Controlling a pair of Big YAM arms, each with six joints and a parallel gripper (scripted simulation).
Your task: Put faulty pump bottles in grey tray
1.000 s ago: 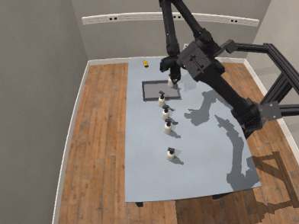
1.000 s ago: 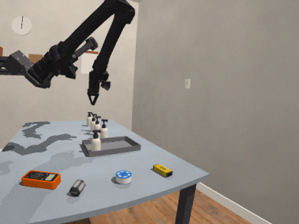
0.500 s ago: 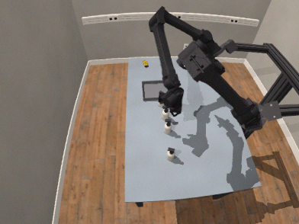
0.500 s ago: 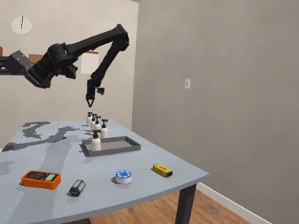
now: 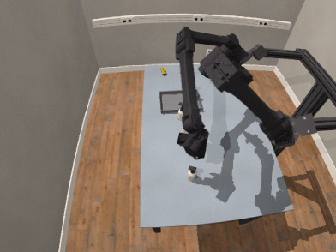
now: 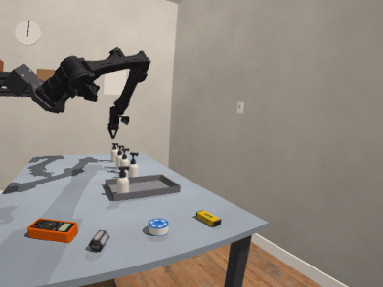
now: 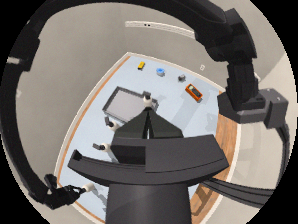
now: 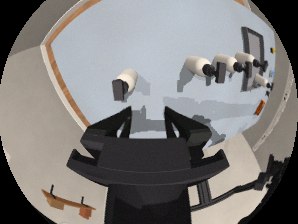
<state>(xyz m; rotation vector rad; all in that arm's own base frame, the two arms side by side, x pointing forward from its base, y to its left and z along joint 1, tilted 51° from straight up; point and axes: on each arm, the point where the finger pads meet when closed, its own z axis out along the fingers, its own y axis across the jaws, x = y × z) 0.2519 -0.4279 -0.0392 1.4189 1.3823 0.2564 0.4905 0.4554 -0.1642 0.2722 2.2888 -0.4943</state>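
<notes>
Now: right hand 55 cm to the left of the grey tray, 17 cm above it and 1 cm short of it. Also, from my right hand: blue-and-white roll: 91 cm to the right, 16 cm below, 7 cm behind; then yellow tool: 92 cm to the right, 17 cm below, 11 cm ahead; then orange multimeter: 83 cm to the right, 36 cm behind, 16 cm below.
</notes>
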